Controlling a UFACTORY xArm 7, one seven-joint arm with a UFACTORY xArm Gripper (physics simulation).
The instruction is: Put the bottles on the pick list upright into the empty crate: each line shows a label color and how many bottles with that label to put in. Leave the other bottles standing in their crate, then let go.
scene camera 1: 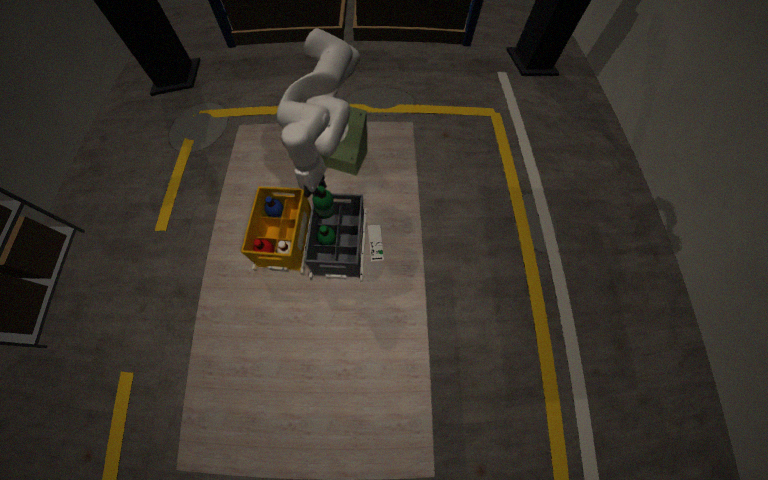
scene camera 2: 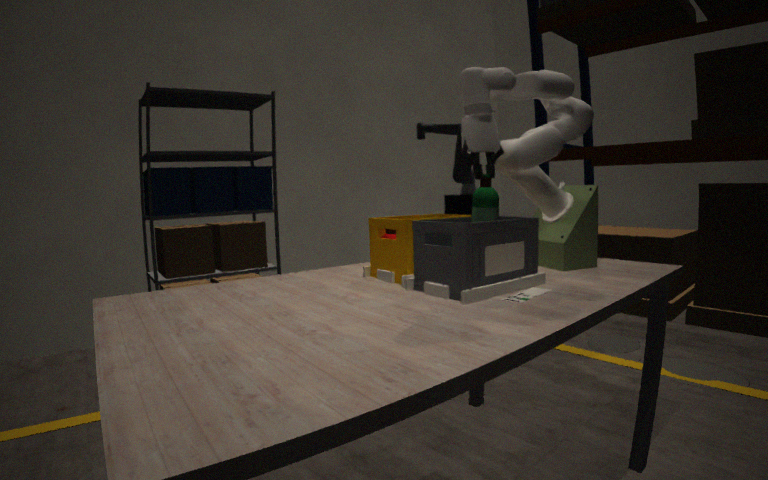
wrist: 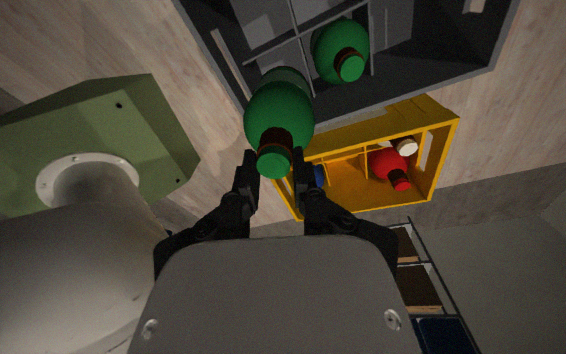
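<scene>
My gripper is shut on the neck of a green bottle. The bottle is about upright, its lower part inside the dark grey crate, at the back-left compartment in scene camera 1; its base is hidden. Another green bottle stands in the middle-left compartment. The yellow crate holds a blue bottle, a red bottle and a white-capped bottle. The pick list has a green mark; its numbers are unclear.
The crates stand side by side on the table, with low pale strips around their bases. The green sloped pedestal under the arm stands behind the dark crate. The pick list lies right of that crate.
</scene>
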